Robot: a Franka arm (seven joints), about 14 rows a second.
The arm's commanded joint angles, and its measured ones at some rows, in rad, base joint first. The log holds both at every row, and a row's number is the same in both.
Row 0, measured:
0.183, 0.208, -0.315, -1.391, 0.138, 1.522, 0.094
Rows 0 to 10, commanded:
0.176, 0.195, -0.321, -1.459, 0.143, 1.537, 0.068
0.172, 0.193, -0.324, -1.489, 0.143, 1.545, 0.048
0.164, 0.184, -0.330, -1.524, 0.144, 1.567, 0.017
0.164, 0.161, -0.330, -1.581, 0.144, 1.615, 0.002
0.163, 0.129, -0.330, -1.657, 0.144, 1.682, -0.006
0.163, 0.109, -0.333, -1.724, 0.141, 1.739, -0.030
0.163, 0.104, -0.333, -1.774, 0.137, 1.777, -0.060
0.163, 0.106, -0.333, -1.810, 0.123, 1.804, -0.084
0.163, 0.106, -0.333, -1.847, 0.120, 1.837, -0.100
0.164, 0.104, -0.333, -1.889, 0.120, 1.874, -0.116
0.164, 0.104, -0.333, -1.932, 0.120, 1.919, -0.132
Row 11, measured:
0.160, 0.155, -0.335, -1.821, 0.132, 1.842, -0.095
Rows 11 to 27, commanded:
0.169, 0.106, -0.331, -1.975, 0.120, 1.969, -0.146
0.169, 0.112, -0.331, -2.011, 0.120, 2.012, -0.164
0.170, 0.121, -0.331, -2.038, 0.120, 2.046, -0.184
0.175, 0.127, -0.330, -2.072, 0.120, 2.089, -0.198
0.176, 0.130, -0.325, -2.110, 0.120, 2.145, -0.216
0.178, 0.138, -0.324, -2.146, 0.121, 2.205, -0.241
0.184, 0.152, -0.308, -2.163, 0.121, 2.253, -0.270
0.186, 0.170, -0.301, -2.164, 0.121, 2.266, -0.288
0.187, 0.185, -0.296, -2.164, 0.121, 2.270, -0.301
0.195, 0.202, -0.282, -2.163, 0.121, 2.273, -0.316
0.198, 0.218, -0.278, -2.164, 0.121, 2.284, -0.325
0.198, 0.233, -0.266, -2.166, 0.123, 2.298, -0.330
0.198, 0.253, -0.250, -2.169, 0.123, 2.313, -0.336
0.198, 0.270, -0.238, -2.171, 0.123, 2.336, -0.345
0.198, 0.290, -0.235, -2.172, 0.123, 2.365, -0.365
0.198, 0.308, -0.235, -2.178, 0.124, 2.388, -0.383
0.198, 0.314, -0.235, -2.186, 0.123, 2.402, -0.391
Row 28, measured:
0.194, 0.302, -0.229, -2.161, 0.122, 2.355, -0.348
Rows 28 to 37, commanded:
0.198, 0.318, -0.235, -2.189, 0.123, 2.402, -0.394
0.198, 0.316, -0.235, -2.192, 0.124, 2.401, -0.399
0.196, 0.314, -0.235, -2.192, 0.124, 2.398, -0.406
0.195, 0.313, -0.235, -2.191, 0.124, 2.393, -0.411
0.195, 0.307, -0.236, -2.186, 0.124, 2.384, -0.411
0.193, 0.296, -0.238, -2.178, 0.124, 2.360, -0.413
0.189, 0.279, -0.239, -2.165, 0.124, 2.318, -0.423
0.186, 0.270, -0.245, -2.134, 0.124, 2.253, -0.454
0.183, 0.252, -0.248, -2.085, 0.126, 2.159, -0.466
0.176, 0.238, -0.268, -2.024, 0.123, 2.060, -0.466
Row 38, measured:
0.189, 0.293, -0.246, -2.109, 0.122, 2.218, -0.431
